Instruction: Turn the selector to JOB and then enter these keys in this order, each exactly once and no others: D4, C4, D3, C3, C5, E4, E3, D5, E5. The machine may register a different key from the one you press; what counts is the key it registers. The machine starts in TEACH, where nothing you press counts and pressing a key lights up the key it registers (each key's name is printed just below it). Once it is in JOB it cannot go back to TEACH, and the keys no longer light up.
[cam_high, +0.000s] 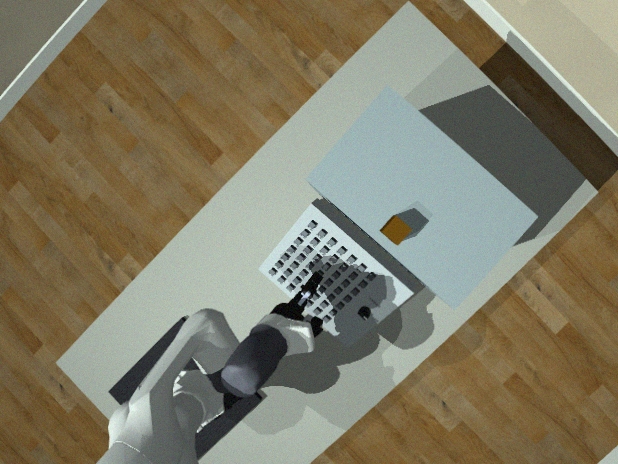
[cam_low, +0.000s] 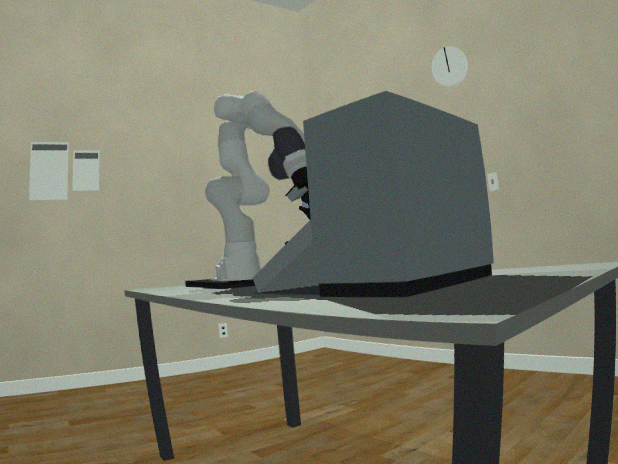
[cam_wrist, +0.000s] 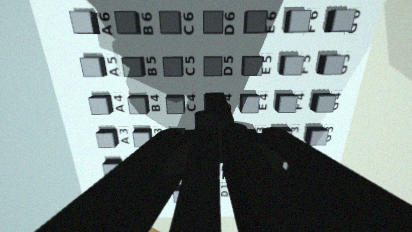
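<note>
The key D4 is 2 cm ahead of my hand and 4 cm below it. Also, from my hand: D5 key: 2 cm ahead, 3 cm to the right, 4 cm below; E3 key: 1 cm behind, 3 cm to the left, 5 cm below; key C5: 5 cm ahead, 3 cm to the right, 2 cm below.
</note>
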